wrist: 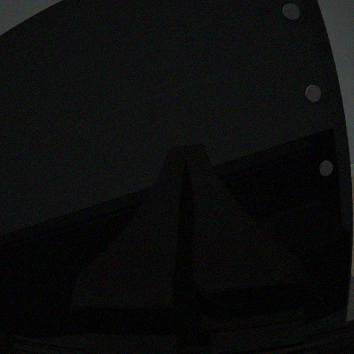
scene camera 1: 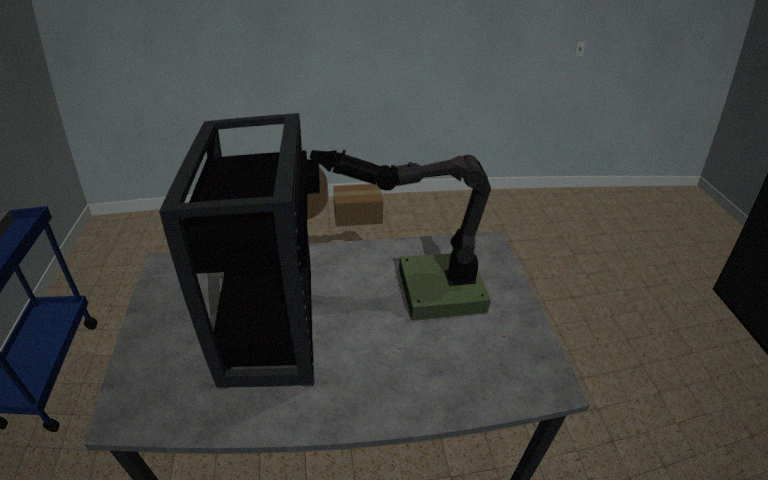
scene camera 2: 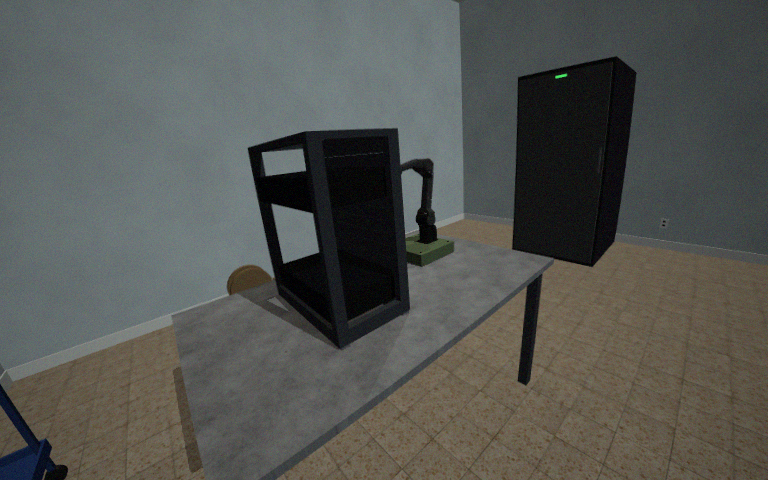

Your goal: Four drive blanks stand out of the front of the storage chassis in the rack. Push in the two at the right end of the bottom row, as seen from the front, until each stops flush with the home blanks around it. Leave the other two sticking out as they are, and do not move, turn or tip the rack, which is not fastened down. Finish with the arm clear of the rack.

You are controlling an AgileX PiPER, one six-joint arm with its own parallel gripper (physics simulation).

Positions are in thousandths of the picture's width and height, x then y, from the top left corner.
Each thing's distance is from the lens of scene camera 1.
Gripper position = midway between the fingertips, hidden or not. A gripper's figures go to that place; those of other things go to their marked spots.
my gripper (scene camera 1: 404,322): 140 cm
dark rack (scene camera 1: 322,453): 117 cm
